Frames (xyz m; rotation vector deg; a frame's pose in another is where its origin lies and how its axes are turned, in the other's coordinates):
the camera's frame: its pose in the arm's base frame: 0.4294 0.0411 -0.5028 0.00 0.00 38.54
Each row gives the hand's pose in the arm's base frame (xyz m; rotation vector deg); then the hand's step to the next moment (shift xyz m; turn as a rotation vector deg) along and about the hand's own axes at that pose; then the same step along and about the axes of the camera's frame.
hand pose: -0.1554 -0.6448 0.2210 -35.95 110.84 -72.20
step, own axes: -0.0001 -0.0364 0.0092 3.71 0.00 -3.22
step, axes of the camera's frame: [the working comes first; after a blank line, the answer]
step, axes of the arm's base frame: 0.0076 -0.0196 0.0311 -4.82 -0.89 -0.34

-0.0063 -0.0201 0.0311 -4.33 2.30 -0.34
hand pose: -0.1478 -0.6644 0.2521 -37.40 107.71 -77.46
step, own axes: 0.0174 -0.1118 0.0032 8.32 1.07 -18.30
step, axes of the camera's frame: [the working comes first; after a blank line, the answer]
step, axes of the arm's base frame: -0.0090 -0.0508 0.1007 -19.55 4.79 0.34

-0.0387 -0.0341 0.1007 -12.30 15.93 0.34
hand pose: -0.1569 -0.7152 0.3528 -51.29 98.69 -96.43
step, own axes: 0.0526 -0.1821 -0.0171 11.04 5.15 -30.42
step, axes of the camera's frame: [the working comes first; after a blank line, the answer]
step, axes of the arm's base frame: -0.0322 -0.0283 0.1854 -31.03 10.12 -2.96

-0.0428 -0.0021 0.1854 -17.96 27.24 -2.96
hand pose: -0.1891 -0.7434 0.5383 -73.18 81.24 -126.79
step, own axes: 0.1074 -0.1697 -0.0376 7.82 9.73 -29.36
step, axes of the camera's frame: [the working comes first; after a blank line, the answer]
step, axes of the arm's base frame: -0.0497 0.0477 0.1924 -29.46 8.99 -8.32

-0.0092 0.0683 0.1924 -17.44 25.39 -8.32
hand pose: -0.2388 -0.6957 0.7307 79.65 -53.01 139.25
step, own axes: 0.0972 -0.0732 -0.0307 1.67 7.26 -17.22
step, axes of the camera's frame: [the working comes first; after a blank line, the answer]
step, axes of the arm's base frame: -0.0414 0.0629 0.1004 -16.40 4.44 -7.96

0.0069 0.0750 0.1004 -10.06 13.69 -7.96
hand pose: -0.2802 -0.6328 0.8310 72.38 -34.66 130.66
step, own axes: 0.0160 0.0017 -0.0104 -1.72 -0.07 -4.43
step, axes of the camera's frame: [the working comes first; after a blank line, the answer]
step, axes of the arm's base frame: -0.0154 0.0075 0.0085 -2.07 2.30 -3.61

-0.0074 0.0155 0.0085 -0.19 3.09 -3.61
